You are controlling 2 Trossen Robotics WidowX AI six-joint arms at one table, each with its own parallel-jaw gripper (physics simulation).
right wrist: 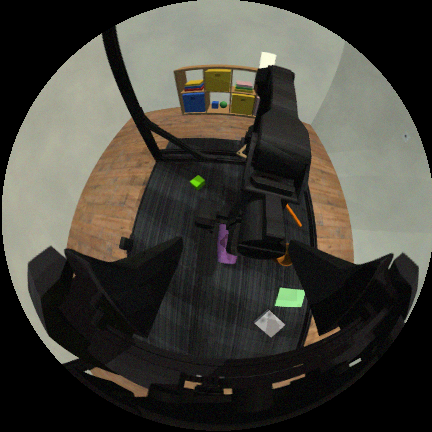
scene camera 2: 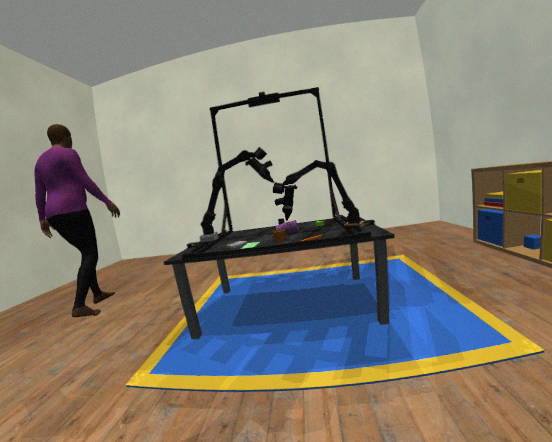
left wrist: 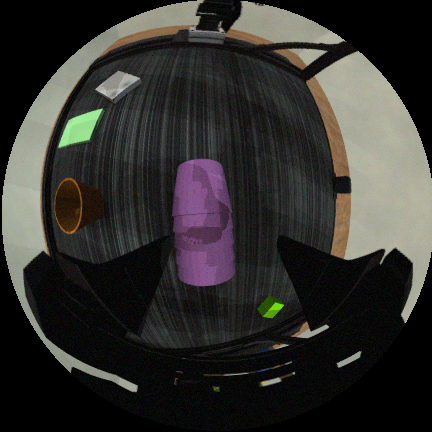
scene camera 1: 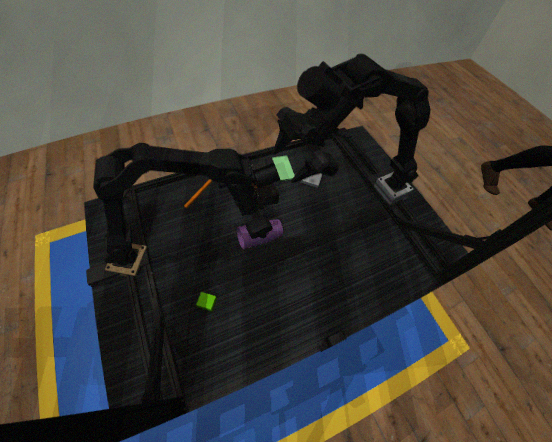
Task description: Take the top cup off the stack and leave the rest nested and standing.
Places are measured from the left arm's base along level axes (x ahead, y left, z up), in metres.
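Pixels of known places: left gripper, fingertip midpoint: (right wrist: 226, 234) (scene camera 2: 287, 218) (left wrist: 224, 241); right gripper, fingertip midpoint: (right wrist: 237, 244) (scene camera 2: 273, 182) (scene camera 1: 282, 167); left arm's base, link origin: (scene camera 2: 354, 222) (scene camera 1: 125, 257); right arm's base, link origin: (scene camera 2: 208, 233) (scene camera 1: 395, 183).
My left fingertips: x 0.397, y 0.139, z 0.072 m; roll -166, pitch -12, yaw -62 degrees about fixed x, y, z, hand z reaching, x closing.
For each thing: its middle in the pictures, then the offset to it from my left fingertips.
- orange-brown cup, body centre: (left wrist: 79, 207) (right wrist: 281, 253) (scene camera 2: 280, 235) 0.070 m back, 0.192 m left, 0.069 m down
- green slab, body centre: (left wrist: 78, 128) (scene camera 1: 282, 168) (right wrist: 290, 297) 0.039 m ahead, 0.333 m left, 0.096 m down
- grey block, body centre: (left wrist: 115, 84) (scene camera 1: 312, 174) (right wrist: 269, 323) (scene camera 2: 236, 244) 0.161 m ahead, 0.322 m left, 0.093 m down
- orange stick, body centre: (scene camera 1: 198, 193) (right wrist: 290, 211) (scene camera 2: 311, 238) 0.251 m back, 0.155 m left, 0.096 m down
- green cube, body centre: (left wrist: 270, 306) (scene camera 1: 206, 301) (right wrist: 197, 182) 0.117 m back, 0.226 m right, 0.087 m down
The stack of nested purple cups (scene camera 1: 275, 230) (scene camera 2: 287, 227) (left wrist: 202, 190) (right wrist: 226, 257) lies on its side on the table; the narrow closed end is at the top in the left wrist view, with several rims lower down. My left gripper (scene camera 1: 260, 229) (scene camera 2: 287, 217) (left wrist: 224, 241) is open and low over the stack, pointing down, a finger to each side in the left wrist view. Nothing is held; whether a finger touches a cup is unclear. My right gripper (scene camera 1: 280, 144) (scene camera 2: 272, 180) is open and empty, high above the table.
An orange-brown cup (scene camera 2: 279, 235) (left wrist: 91, 205) lies near the stack. A green slab (scene camera 1: 283, 167) (left wrist: 81, 128), grey block (scene camera 1: 312, 180) (left wrist: 118, 86), orange stick (scene camera 1: 198, 193) (scene camera 2: 312, 238) and green cube (scene camera 1: 206, 301) (left wrist: 270, 307) are on the table. My left arm reaches under my raised right gripper.
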